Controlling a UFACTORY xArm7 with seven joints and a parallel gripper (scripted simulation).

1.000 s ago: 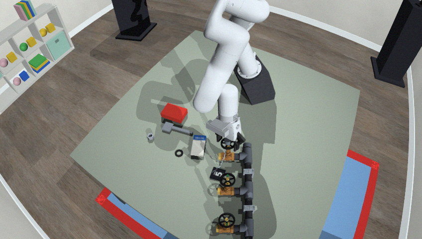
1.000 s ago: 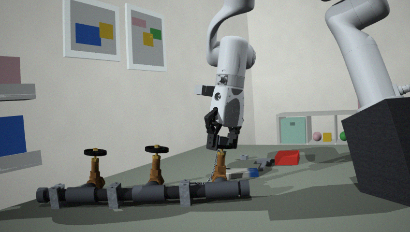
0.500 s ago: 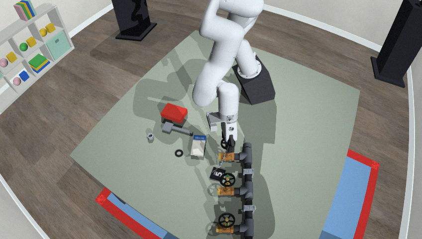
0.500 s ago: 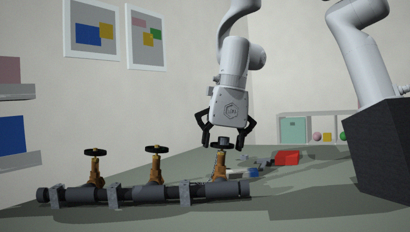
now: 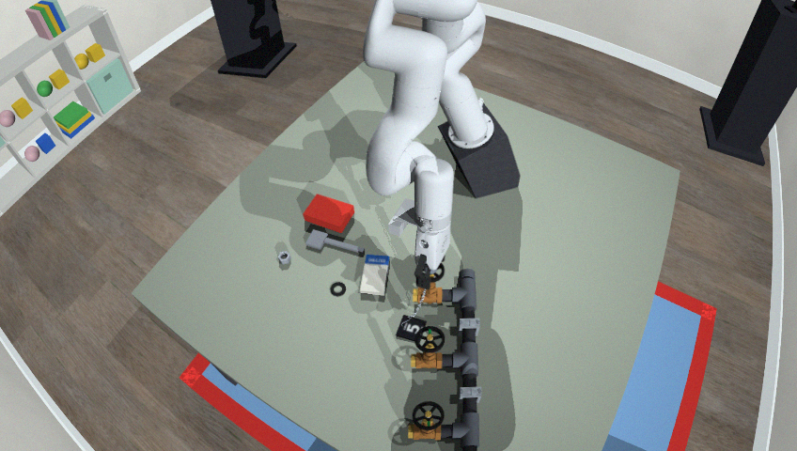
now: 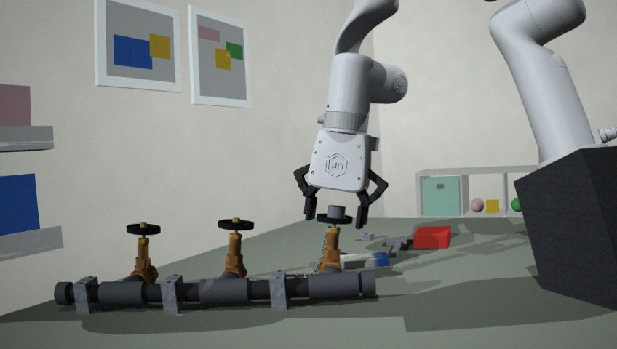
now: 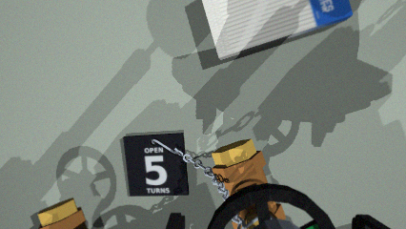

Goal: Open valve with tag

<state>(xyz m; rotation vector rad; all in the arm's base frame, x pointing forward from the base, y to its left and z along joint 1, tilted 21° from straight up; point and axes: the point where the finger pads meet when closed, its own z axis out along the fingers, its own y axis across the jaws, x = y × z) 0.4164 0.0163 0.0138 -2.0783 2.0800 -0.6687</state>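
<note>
My hand is 10 mm below the grey cap. From my hand the other things lie so: black washer 50 mm ahead, 230 mm to the right, 120 mm below; blue box 10 mm behind, 150 mm to the right, 110 mm below; black tag 100 mm ahead, 20 mm to the right, 120 mm below.
</note>
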